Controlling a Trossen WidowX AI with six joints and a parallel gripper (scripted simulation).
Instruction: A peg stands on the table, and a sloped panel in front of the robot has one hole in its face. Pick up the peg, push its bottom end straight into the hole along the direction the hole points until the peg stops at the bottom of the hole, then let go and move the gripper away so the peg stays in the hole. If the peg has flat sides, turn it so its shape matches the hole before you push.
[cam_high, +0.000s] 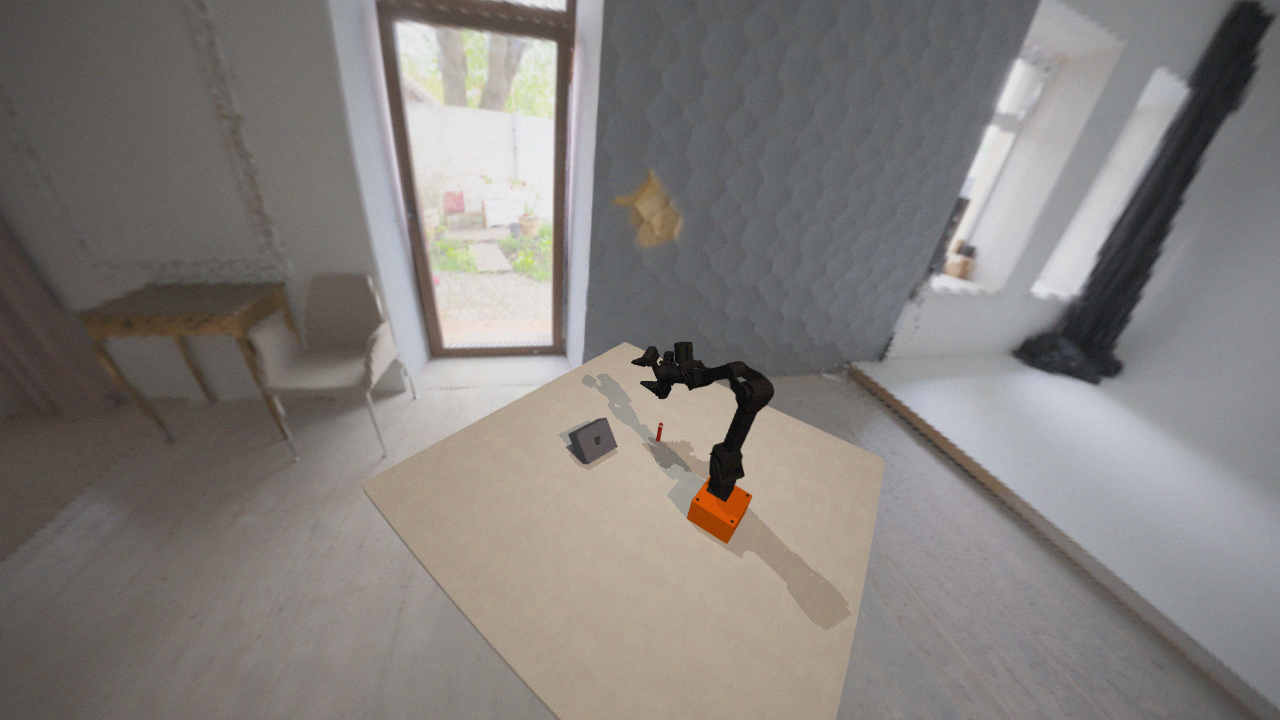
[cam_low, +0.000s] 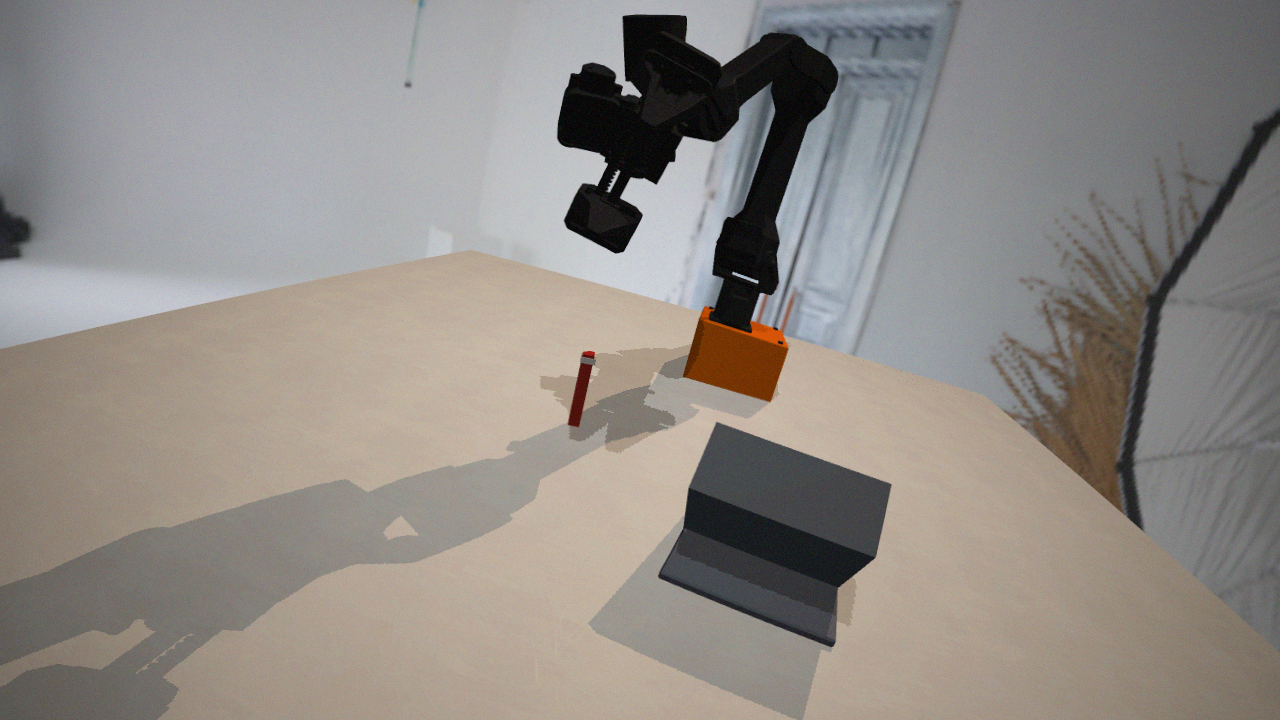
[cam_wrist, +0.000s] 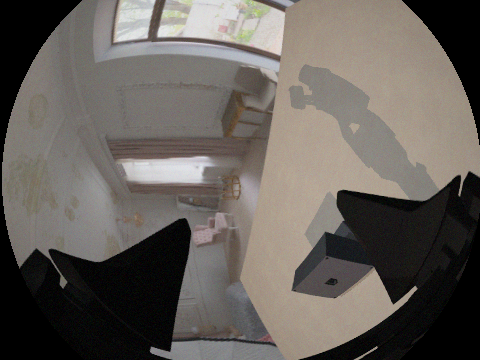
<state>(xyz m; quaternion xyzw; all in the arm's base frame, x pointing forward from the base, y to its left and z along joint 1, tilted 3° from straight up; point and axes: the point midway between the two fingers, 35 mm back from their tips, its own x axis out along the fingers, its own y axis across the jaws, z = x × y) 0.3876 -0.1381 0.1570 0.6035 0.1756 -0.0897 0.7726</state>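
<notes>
My gripper tip is 12 cm past the red peg, 1 cm to the left of it and 19 cm above it. The rest, counted from my gripper tip: sloped dark grey panel 3 cm ahead, 18 cm to the left, 20 cm below.
</notes>
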